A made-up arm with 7 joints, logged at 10 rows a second.
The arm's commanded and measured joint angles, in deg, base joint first. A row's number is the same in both.
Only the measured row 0 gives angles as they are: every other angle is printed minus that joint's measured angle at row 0.
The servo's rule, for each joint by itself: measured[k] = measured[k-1] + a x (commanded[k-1-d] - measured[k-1]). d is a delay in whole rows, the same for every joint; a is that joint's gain. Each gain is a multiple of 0.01, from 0.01 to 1. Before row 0 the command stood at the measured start. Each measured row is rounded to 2 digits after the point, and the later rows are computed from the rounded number. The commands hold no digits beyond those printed.
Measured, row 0:
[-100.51 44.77 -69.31 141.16 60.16 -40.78 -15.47]
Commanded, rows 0 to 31:
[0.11 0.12 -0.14 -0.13 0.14 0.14 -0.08]
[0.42 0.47 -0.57 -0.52 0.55 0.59 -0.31]
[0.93 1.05 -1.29 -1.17 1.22 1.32 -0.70]
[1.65 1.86 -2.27 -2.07 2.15 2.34 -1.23]
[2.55 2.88 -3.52 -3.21 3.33 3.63 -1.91]
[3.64 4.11 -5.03 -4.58 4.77 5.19 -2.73]
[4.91 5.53 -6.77 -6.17 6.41 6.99 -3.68]
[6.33 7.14 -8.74 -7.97 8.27 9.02 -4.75]
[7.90 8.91 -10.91 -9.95 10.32 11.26 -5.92]
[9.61 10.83 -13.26 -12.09 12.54 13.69 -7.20]
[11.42 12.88 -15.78 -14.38 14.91 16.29 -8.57]
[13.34 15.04 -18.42 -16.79 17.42 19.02 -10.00]
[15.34 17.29 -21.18 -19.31 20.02 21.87 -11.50]
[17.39 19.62 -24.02 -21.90 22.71 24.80 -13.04]
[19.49 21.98 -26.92 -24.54 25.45 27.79 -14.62]
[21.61 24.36 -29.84 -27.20 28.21 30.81 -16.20]
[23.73 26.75 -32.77 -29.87 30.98 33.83 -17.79]
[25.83 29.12 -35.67 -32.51 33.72 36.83 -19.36]
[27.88 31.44 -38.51 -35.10 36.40 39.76 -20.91]
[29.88 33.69 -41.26 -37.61 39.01 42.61 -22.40]
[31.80 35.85 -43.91 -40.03 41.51 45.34 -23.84]
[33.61 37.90 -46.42 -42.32 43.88 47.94 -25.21]
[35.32 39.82 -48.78 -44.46 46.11 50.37 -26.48]
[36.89 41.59 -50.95 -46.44 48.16 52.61 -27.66]
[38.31 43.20 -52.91 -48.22 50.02 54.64 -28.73]
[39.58 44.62 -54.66 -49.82 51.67 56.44 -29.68]
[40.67 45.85 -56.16 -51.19 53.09 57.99 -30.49]
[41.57 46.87 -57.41 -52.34 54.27 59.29 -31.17]
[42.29 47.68 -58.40 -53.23 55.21 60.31 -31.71]
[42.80 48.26 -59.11 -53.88 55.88 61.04 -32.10]
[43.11 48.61 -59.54 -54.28 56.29 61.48 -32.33]
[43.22 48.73 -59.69 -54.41 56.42 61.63 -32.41]
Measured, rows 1 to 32:
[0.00 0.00 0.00 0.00 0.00 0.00 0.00]
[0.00 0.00 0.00 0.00 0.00 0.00 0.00]
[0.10 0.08 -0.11 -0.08 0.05 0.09 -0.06]
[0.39 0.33 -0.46 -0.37 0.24 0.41 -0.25]
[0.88 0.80 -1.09 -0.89 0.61 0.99 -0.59]
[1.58 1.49 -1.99 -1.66 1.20 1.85 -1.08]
[2.46 2.39 -3.15 -2.67 2.01 2.99 -1.71]
[3.53 3.51 -4.58 -3.91 3.06 4.40 -2.49]
[4.79 4.82 -6.24 -5.38 4.33 6.06 -3.39]
[6.19 6.33 -8.14 -7.06 5.83 7.95 -4.42]
[7.75 8.01 -10.25 -8.94 7.54 10.07 -5.56]
[9.44 9.84 -12.54 -10.99 9.44 12.39 -6.81]
[11.24 11.82 -15.00 -13.19 11.52 14.89 -8.15]
[13.15 13.91 -17.60 -15.53 13.76 17.53 -9.56]
[15.14 16.11 -20.32 -17.99 16.14 20.31 -11.03]
[17.19 18.39 -23.13 -20.53 18.64 23.18 -12.56]
[19.28 20.72 -26.01 -23.14 21.23 26.13 -14.13]
[21.40 23.09 -28.92 -25.78 23.88 29.13 -15.70]
[23.52 25.47 -31.85 -28.44 26.58 32.14 -17.29]
[25.62 27.84 -34.75 -31.09 29.29 35.14 -18.86]
[27.68 30.18 -37.61 -33.70 31.99 38.10 -20.42]
[29.68 32.46 -40.38 -36.24 34.66 40.99 -21.92]
[31.61 34.66 -43.06 -38.70 37.26 43.77 -23.38]
[33.43 36.77 -45.61 -41.05 39.78 46.44 -24.77]
[35.15 38.75 -48.02 -43.27 42.19 48.96 -26.07]
[36.73 40.60 -50.25 -45.33 44.46 51.30 -27.28]
[38.17 42.29 -52.27 -47.21 46.57 53.44 -28.38]
[39.45 43.80 -54.09 -48.91 48.51 55.36 -29.37]
[40.56 45.13 -55.66 -50.39 50.25 57.04 -30.22]
[41.48 46.26 -56.99 -51.66 51.78 58.48 -30.94]
[42.22 47.18 -58.06 -52.68 53.08 59.65 -31.53]
[42.75 47.88 -58.86 -53.46 54.14 60.54 -31.96]
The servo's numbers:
d 2
a 0.91 0.65 0.76 0.65 0.38 0.64 0.76

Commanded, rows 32 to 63:
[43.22 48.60 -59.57 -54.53 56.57 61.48 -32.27]
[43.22 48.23 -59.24 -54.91 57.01 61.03 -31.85]
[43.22 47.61 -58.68 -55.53 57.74 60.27 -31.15]
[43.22 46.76 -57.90 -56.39 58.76 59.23 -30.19]
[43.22 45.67 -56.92 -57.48 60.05 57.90 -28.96]
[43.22 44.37 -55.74 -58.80 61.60 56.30 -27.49]
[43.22 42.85 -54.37 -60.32 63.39 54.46 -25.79]
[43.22 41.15 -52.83 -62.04 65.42 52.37 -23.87]
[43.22 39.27 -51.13 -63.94 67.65 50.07 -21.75]
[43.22 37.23 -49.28 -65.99 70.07 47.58 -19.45]
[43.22 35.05 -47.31 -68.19 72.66 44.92 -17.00]
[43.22 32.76 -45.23 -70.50 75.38 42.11 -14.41]
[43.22 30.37 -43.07 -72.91 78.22 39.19 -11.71]
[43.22 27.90 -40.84 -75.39 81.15 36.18 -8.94]
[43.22 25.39 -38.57 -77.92 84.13 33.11 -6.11]
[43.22 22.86 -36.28 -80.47 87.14 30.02 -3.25]
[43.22 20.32 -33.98 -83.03 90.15 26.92 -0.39]
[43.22 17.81 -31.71 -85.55 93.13 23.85 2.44]
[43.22 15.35 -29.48 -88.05 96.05 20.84 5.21]
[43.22 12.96 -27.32 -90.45 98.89 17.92 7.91]
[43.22 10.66 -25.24 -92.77 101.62 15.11 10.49]
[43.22 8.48 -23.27 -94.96 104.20 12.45 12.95]
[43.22 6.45 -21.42 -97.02 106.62 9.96 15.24]
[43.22 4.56 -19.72 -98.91 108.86 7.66 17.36]
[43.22 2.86 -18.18 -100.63 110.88 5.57 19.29]
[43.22 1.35 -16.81 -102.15 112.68 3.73 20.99]
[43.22 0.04 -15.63 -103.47 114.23 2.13 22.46]
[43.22 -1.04 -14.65 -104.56 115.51 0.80 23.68]
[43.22 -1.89 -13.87 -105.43 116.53 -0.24 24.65]
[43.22 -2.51 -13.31 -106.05 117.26 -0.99 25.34]
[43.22 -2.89 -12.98 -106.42 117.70 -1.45 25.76]
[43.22 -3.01 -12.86 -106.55 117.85 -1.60 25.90]
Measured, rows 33 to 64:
[43.08 48.35 -59.38 -53.99 54.96 61.14 -32.24]
[43.21 48.60 -59.62 -54.26 55.51 61.45 -32.37]
[43.22 48.60 -59.58 -54.44 55.91 61.47 -32.29]
[43.22 48.36 -59.32 -54.75 56.33 61.19 -31.96]
[43.22 47.87 -58.83 -55.26 56.87 60.60 -31.34]
[43.22 47.15 -58.12 -55.99 57.59 59.72 -30.47]
[43.22 46.19 -57.21 -56.96 58.52 58.56 -29.32]
[43.22 45.01 -56.09 -58.16 59.69 57.11 -27.93]
[43.22 43.61 -54.78 -59.56 61.10 55.41 -26.30]
[43.22 42.01 -53.30 -61.17 62.74 53.46 -24.45]
[43.22 40.23 -51.65 -62.97 64.61 51.29 -22.40]
[43.22 38.28 -49.85 -64.93 66.68 48.92 -20.16]
[43.22 36.18 -47.92 -67.05 68.95 46.36 -17.76]
[43.22 33.96 -45.88 -69.29 71.39 43.64 -15.21]
[43.22 31.63 -43.74 -71.64 73.99 40.79 -12.55]
[43.22 29.21 -41.54 -74.08 76.71 37.84 -9.81]
[43.22 26.73 -39.28 -76.58 79.53 34.81 -7.00]
[43.22 24.21 -37.00 -79.11 82.42 31.74 -4.15]
[43.22 21.68 -34.70 -81.66 85.36 28.66 -1.29]
[43.22 19.16 -32.43 -84.19 88.31 25.58 1.54]
[43.22 16.68 -30.19 -86.70 91.25 22.55 4.33]
[43.22 14.26 -28.01 -89.14 94.15 19.59 7.05]
[43.22 11.92 -25.90 -91.50 96.99 16.72 9.66]
[43.22 9.68 -23.90 -93.75 99.73 13.99 12.16]
[43.22 7.58 -22.02 -95.88 102.35 11.41 14.50]
[43.22 5.62 -20.27 -97.85 104.82 9.01 16.67]
[43.22 3.83 -18.68 -99.66 107.12 6.81 18.66]
[43.22 2.22 -17.26 -101.28 109.23 4.84 20.43]
[43.22 0.80 -16.02 -102.70 111.13 3.11 21.97]
[43.22 -0.40 -14.98 -103.91 112.79 1.63 23.27]
[43.22 -1.37 -14.14 -104.90 114.21 0.43 24.32]
[43.22 -2.11 -13.51 -105.65 115.37 -0.48 25.10]

